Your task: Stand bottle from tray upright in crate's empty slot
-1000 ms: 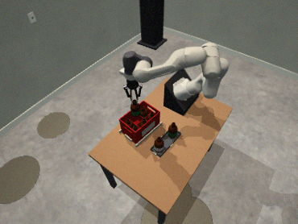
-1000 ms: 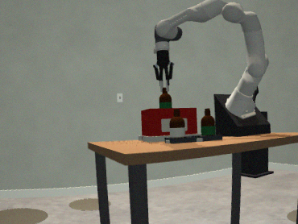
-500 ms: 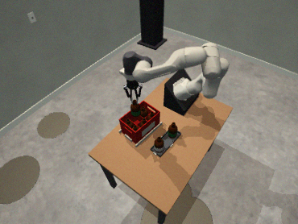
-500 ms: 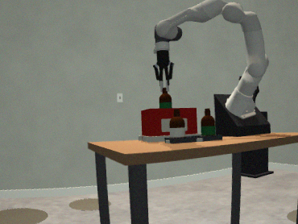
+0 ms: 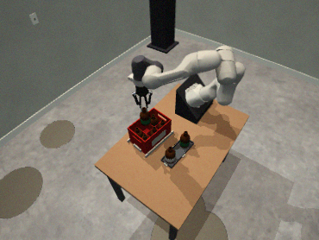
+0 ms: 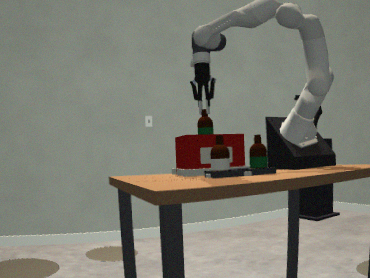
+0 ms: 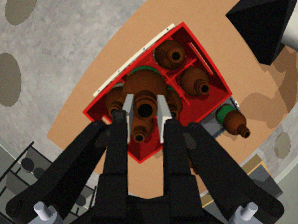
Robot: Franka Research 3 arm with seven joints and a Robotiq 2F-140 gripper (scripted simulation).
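The red crate is 230 mm below my hand, 40 mm to the left of it and 10 mm ahead of it. From my hand the other things lie so: grey tray (300 mm below, 290 mm to the left).
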